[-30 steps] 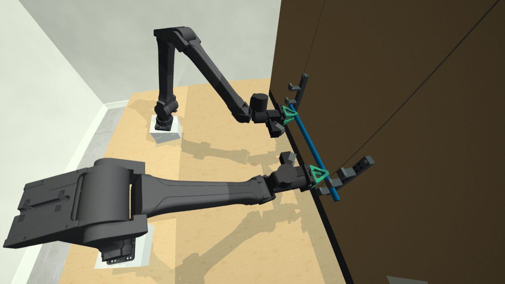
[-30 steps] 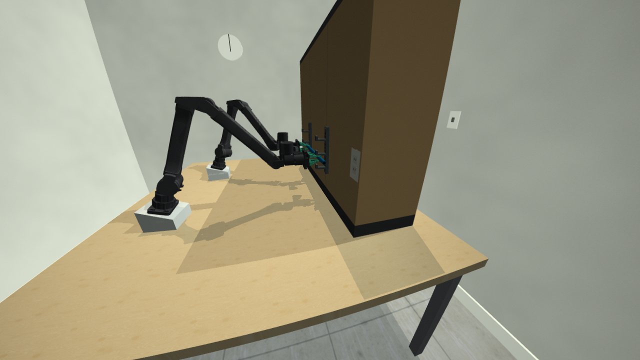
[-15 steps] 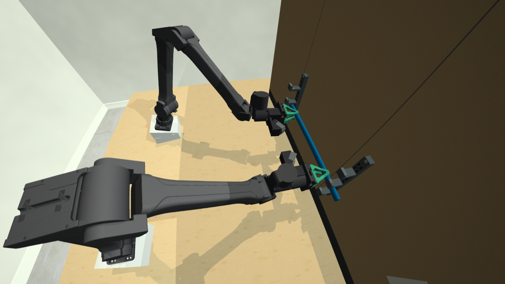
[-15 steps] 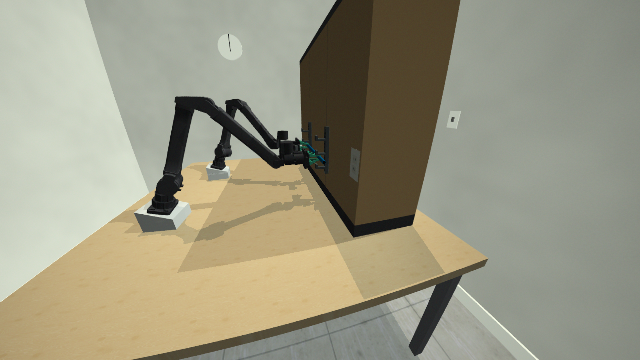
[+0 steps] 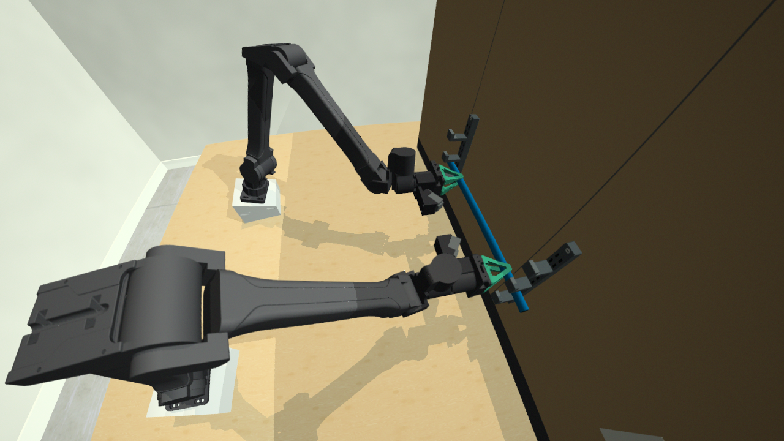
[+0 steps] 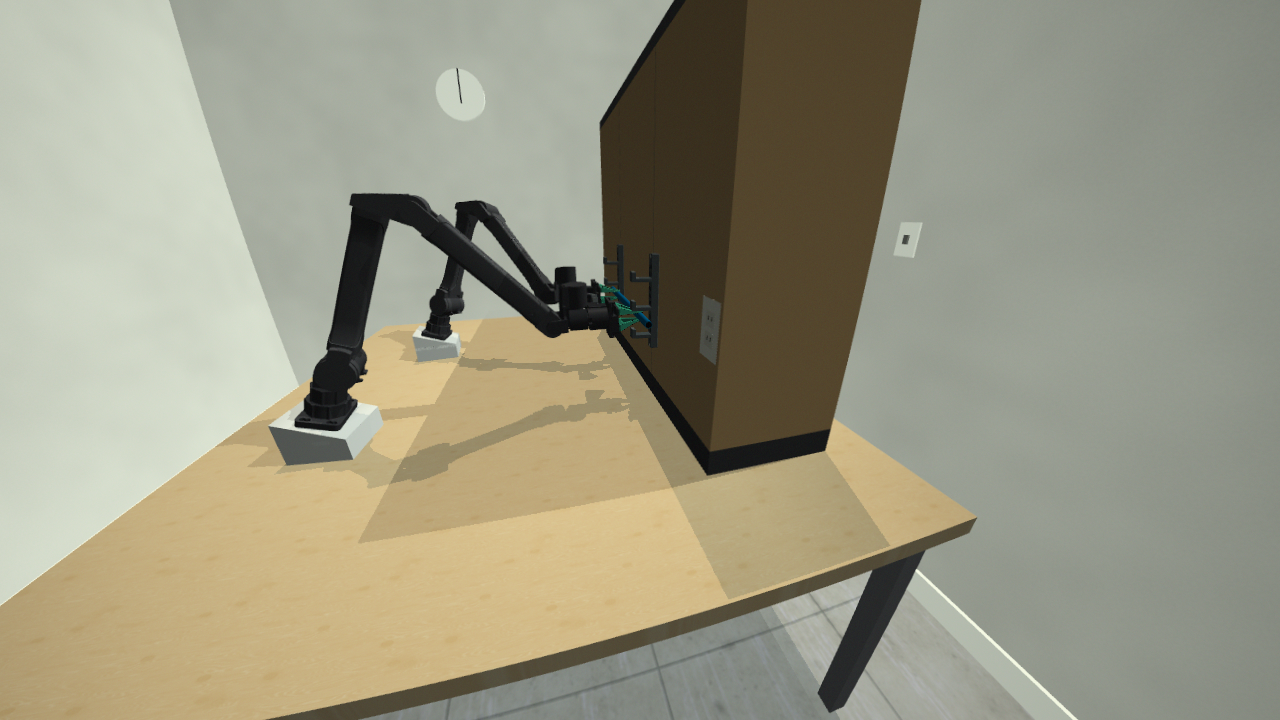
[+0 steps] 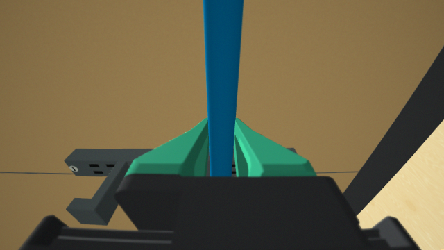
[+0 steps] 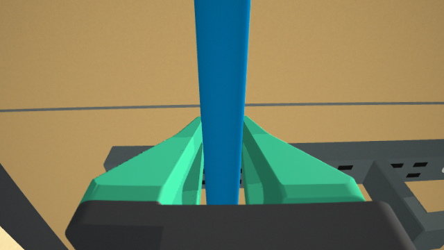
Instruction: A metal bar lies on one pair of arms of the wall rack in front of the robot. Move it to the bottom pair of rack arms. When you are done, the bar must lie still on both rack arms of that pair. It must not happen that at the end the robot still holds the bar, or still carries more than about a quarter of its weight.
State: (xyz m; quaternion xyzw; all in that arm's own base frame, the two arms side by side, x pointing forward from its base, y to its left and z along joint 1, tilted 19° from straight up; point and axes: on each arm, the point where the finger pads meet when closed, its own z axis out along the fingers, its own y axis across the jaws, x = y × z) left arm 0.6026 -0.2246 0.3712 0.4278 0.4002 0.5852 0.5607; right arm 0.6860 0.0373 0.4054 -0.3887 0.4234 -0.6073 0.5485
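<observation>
Right now my right hand is 20 mm past the blue metal bar and 150 mm to the right of it. Round my right hand: black plinth 10 mm ahead, 200 mm to the left, 210 mm below; then tall brown cabinet 160 mm ahead, 220 mm to the left, 210 mm above.
</observation>
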